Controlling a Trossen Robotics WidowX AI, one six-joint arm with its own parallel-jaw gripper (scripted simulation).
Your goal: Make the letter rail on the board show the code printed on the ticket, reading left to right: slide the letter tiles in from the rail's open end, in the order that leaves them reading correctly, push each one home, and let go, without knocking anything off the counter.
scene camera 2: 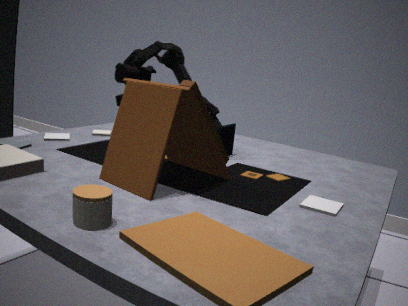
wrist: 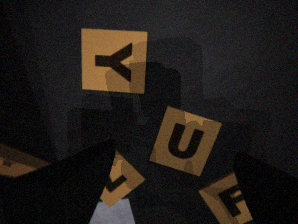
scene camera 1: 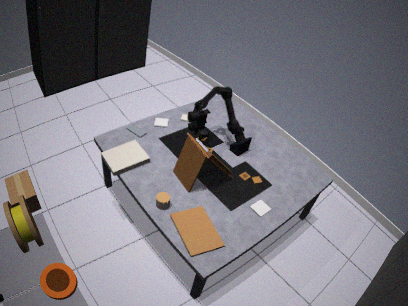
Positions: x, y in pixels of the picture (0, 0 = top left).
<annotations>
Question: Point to a cream slab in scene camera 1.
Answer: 122, 158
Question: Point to an a-frame board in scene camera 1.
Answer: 194, 153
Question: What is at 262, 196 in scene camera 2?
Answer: A black mat.
</annotations>
